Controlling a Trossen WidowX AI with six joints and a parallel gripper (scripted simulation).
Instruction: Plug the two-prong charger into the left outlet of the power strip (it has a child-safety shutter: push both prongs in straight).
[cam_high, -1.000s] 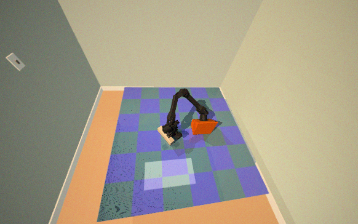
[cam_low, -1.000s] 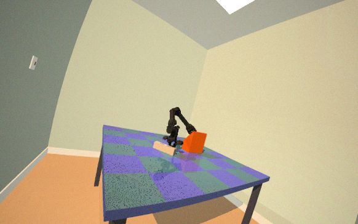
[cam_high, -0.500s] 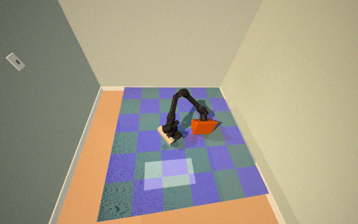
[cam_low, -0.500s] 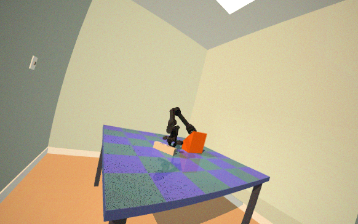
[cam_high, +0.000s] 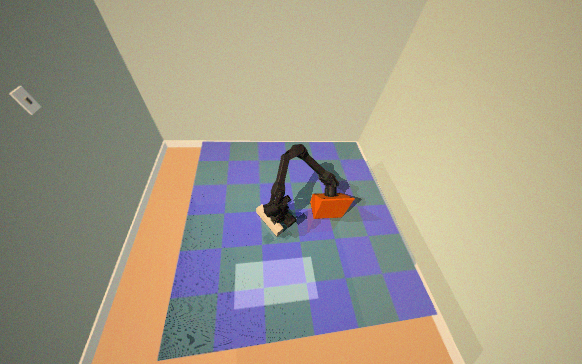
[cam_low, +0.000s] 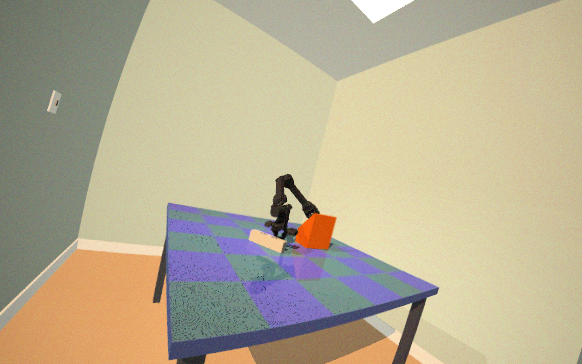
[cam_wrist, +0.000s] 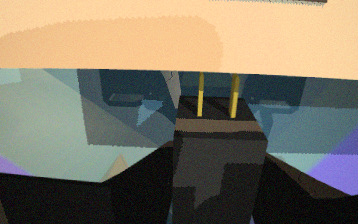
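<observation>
The two-prong charger lies 10 mm ahead of my gripper tip, 10 mm to the left of it and 10 mm above it.
</observation>
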